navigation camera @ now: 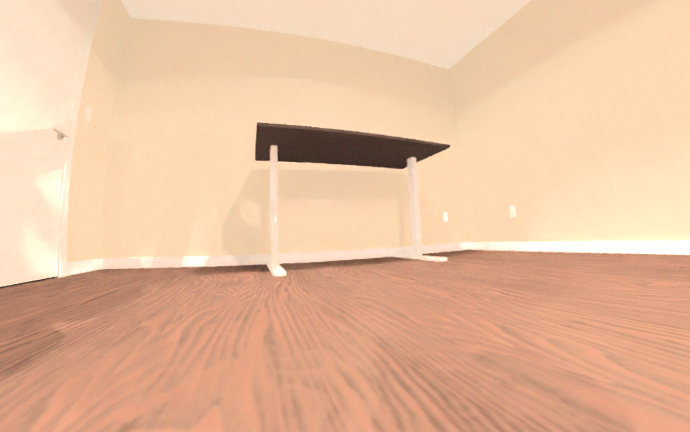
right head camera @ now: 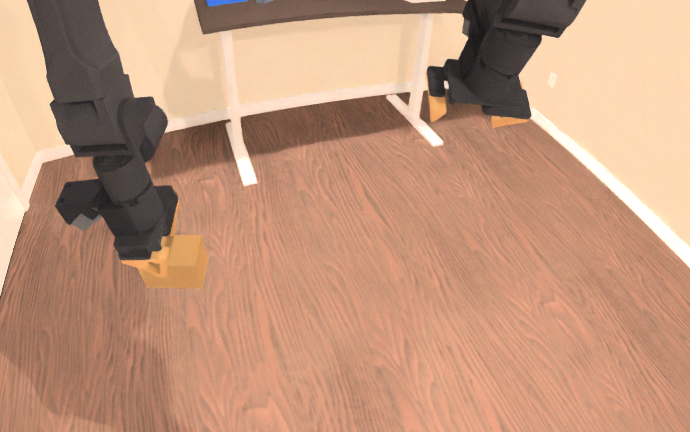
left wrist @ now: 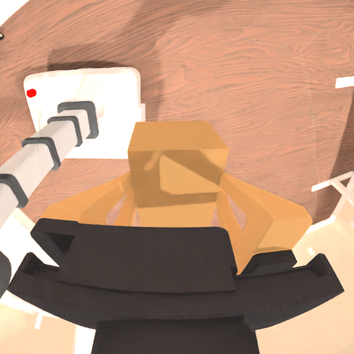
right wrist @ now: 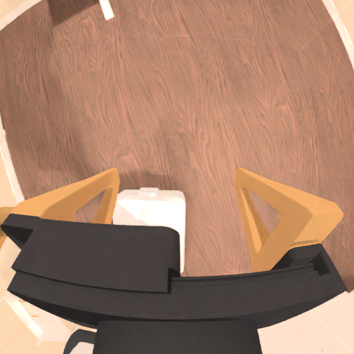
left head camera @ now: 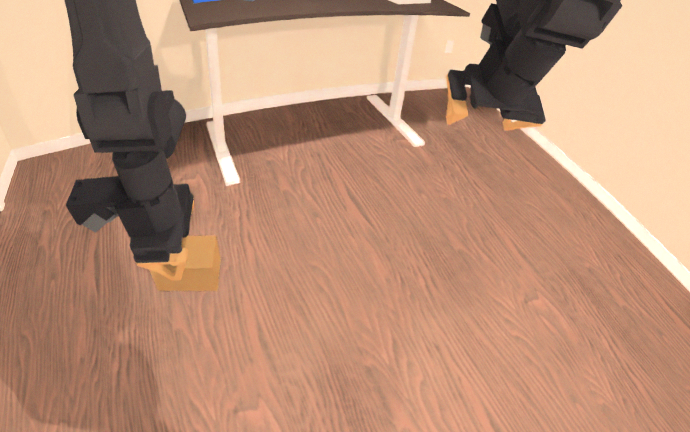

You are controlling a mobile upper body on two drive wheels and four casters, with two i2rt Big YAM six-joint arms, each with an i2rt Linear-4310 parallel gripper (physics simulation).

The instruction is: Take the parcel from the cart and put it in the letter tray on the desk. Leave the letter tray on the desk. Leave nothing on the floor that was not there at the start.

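Frame: origin at the left arm's base, x ahead, y left, z up, level; metres.
Seen in the pictures: left gripper, between the fingertips: (right head camera: 166, 258) (left head camera: 178, 260); right gripper, between the fingertips: (right head camera: 462, 120) (left head camera: 476, 123).
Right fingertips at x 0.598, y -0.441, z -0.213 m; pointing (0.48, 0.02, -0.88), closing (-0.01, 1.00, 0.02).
A point is followed by its place in that frame.
The parcel (left head camera: 203, 277) @[x 0.426, y -0.051, z -0.366 m] (right head camera: 190, 277) @[x 0.427, y -0.053, z -0.371 m] (left wrist: 175, 135) is an orange-brown box. My left gripper (left head camera: 190, 260) @[x 0.455, y -0.008, z -0.367 m] (right head camera: 173, 256) @[x 0.455, y -0.008, z -0.367 m] (left wrist: 176, 175) is shut on it and holds it above the floor, at the lower left of both head views. My right gripper (left head camera: 481, 123) @[x 0.598, y -0.441, z -0.213 m] (right head camera: 464, 122) @[x 0.598, y -0.441, z -0.213 m] (right wrist: 176, 174) is open and empty, at the upper right of the head views. The desk (left head camera: 325, 11) @[x 2.030, y -0.264, z -0.460 m] (right head camera: 305, 12) @[x 2.008, y -0.114, z -0.460 m] (navigation camera: 346, 147) @[x 2.289, y -0.229, z -0.485 m] has a dark top, cut off at the top edge of the head views. I cannot make out the letter tray. The cart does not show in these views.
On the desk, parts of a blue item (left head camera: 206, 1) @[x 2.212, y 0.348, z -0.458 m] (right head camera: 226, 1) @[x 2.249, y 0.324, z -0.452 m] and a white flat item (left head camera: 409, 1) @[x 2.346, y -0.735, z -0.447 m] show. White legs (left head camera: 215, 86) @[x 2.155, y 0.317, z -0.937 m] (navigation camera: 273, 203) @[x 2.155, y 0.318, z -0.927 m] with long feet carry the desk by the wall. A door (navigation camera: 30, 152) @[x 1.361, y 1.580, z -0.667 m] is at the left. My white base (left wrist: 115, 90) (right wrist: 150, 205) shows below the wrists.
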